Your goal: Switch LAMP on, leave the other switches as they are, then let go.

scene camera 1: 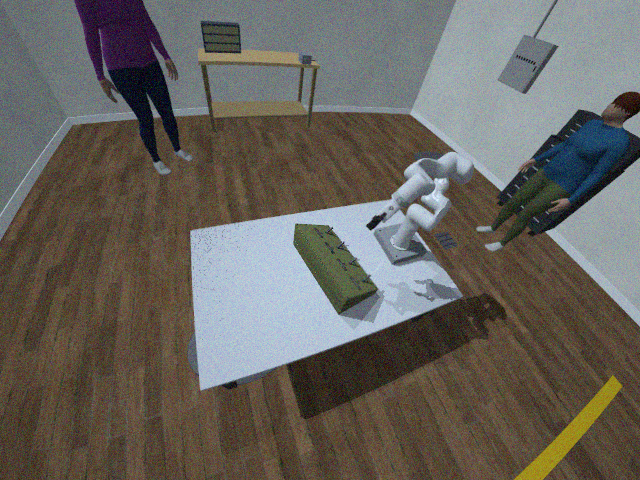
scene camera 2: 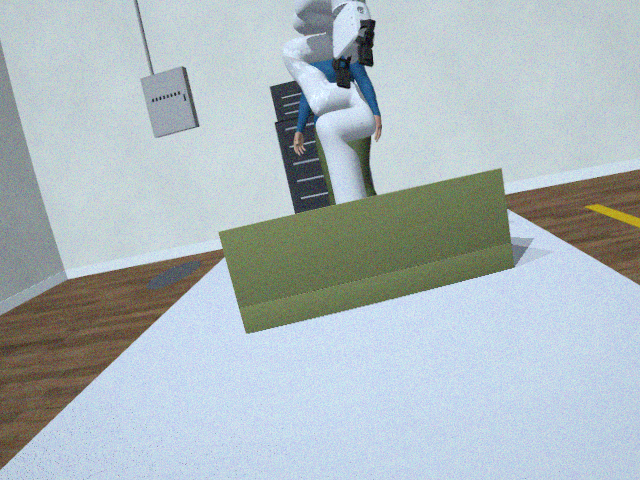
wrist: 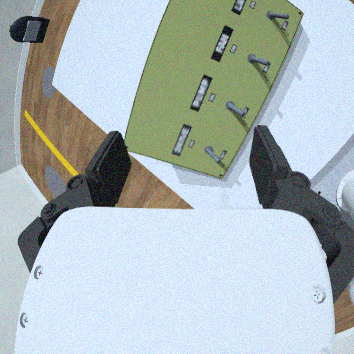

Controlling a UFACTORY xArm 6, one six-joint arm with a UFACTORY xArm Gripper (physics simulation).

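Places are measured from the arm's base along level axes (x up, y right, z ahead), in centimetres.
Pixels of known places: gripper, fingertip midpoint: (scene camera 1: 371, 224) (scene camera 2: 354, 76) (wrist: 187, 144); arm's base, origin of the base link: (scene camera 1: 399, 242) (wrist: 353, 189).
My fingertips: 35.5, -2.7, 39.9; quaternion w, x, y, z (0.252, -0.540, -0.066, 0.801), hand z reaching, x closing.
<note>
For each thing: its top centre in the pictures, then the offset to it from my fingertips, as dx, dy, dz. "pt": a spot on its surface instead. Level surfaces: height alone.
- top, surface spot: (wrist: 277, 15) pt -29.1, +23.9, +1.7
- FAN label, middle of its top: (wrist: 221, 42) -27.6, +11.9, +9.1
- white table, its level: dx -40.8
A green sloped switch panel (scene camera 1: 321, 271) (scene camera 2: 372, 237) (wrist: 160, 90) stands on the white table. Four grey toggle levers show along one side in the wrist view: one at the top (wrist: 277, 15), one beside the FAN label (wrist: 222, 43), then another (wrist: 237, 108), and one nearest the gripper (wrist: 215, 153). The other labels are too blurred or cut off to read, so I cannot tell which switch is LAMP. The second camera shows the panel's blank back. My gripper (scene camera 1: 371, 225) (scene camera 2: 354, 75) (wrist: 187, 144) is open and empty, raised above the table on the lever side, apart from the panel.
The white table (scene camera 1: 248, 310) (scene camera 2: 336, 403) carries the panel and the arm's base plate (scene camera 1: 385, 245). A person in blue (scene camera 1: 584, 155) stands behind the arm. A person in purple (scene camera 1: 124, 46) and a wooden workbench (scene camera 1: 258, 57) are at the back of the room.
</note>
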